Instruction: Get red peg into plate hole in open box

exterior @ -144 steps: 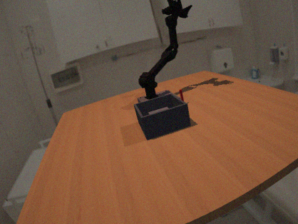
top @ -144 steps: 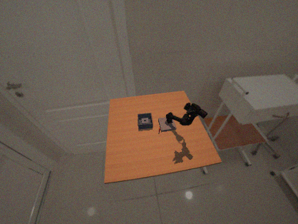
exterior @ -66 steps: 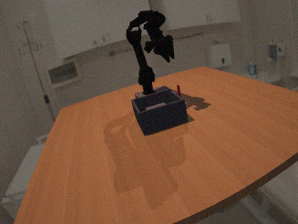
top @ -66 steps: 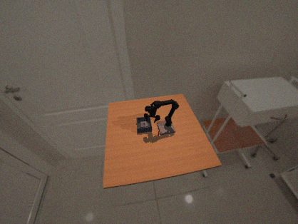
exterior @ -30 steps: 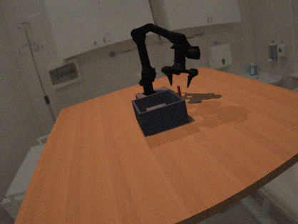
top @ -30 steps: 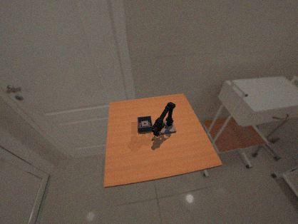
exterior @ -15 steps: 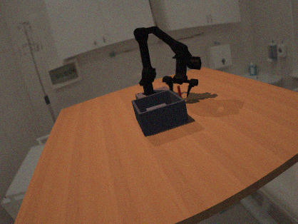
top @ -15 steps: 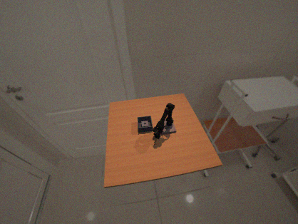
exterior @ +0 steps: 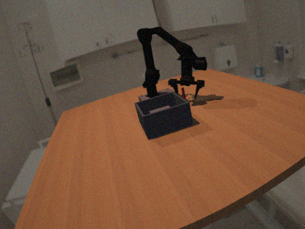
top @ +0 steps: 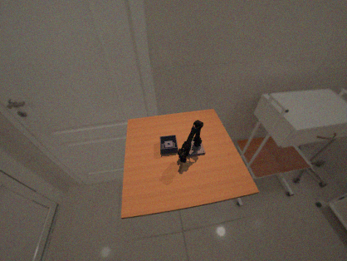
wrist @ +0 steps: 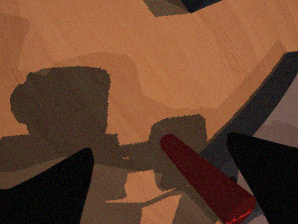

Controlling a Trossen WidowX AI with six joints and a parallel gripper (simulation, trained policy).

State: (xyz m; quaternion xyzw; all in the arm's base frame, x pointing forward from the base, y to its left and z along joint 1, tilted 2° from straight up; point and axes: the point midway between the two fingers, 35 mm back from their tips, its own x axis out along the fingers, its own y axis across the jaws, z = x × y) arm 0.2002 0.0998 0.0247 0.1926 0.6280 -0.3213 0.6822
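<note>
The red peg is 10 mm behind my gripper tip and 20 mm above it. From my gripper tip the other things lie so: dark blue box: 110 mm ahead, 210 mm to the right, 10 mm above; then plate: 110 mm ahead, 210 mm to the right, 30 mm above.
</note>
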